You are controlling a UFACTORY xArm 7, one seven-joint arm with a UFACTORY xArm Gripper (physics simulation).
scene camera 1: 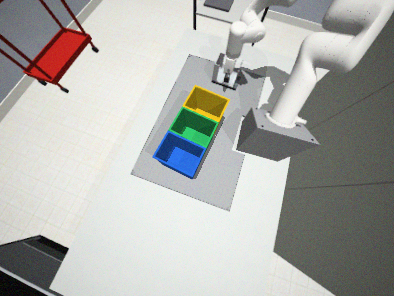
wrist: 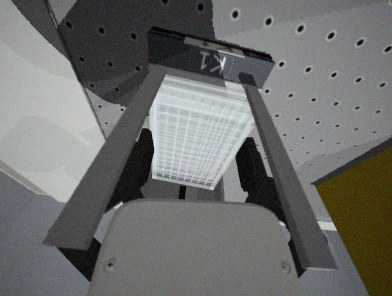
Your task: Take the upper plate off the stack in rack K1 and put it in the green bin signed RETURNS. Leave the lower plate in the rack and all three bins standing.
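Where they show: gripper, fingertip midpoint: (scene camera 1: 227, 76) (wrist: 197, 142); arm's base, link origin: (scene camera 1: 279, 121).
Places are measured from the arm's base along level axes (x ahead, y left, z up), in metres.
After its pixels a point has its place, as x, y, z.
Note:
The rack K1 (scene camera 1: 218, 82) (wrist: 172, 54) stands on the grey perforated board behind the yellow bin; its label shows in the wrist view, as do two long grey posts. A clear gridded plate (wrist: 195, 120) {0.242, -0.314, -0.150} lies on top of the stack in it; the lower plate cannot be told apart. My gripper (scene camera 1: 228, 76) {0.272, -0.310, -0.155} (wrist: 197, 142) {0.272, -0.310, -0.155} is open at the rack. Its black fingers stand on either side of the stack, with nothing gripped. The green bin (scene camera 1: 194, 121) {0.361, 0.070, -0.096} stands upright between the yellow bin (scene camera 1: 206, 102) {0.337, -0.059, -0.105} (wrist: 357, 215) {0.364, -0.065, -0.136} and the blue bin (scene camera 1: 181, 154) {0.383, 0.225, -0.196}; the RETURNS sign is not legible.
The bins stand in a row on the perforated board (scene camera 1: 215, 185) {0.169, 0.324, -0.198} (wrist: 320, 95) {0.230, -0.194, -0.198}, which lies on a white table (scene camera 1: 165, 230) {0.336, 0.592, -0.211}. A grey box-shaped arm base (scene camera 1: 275, 137) {0.025, 0.105, 0.043} is at the right. A red cart (scene camera 1: 60, 54) stands on the floor at the upper left.

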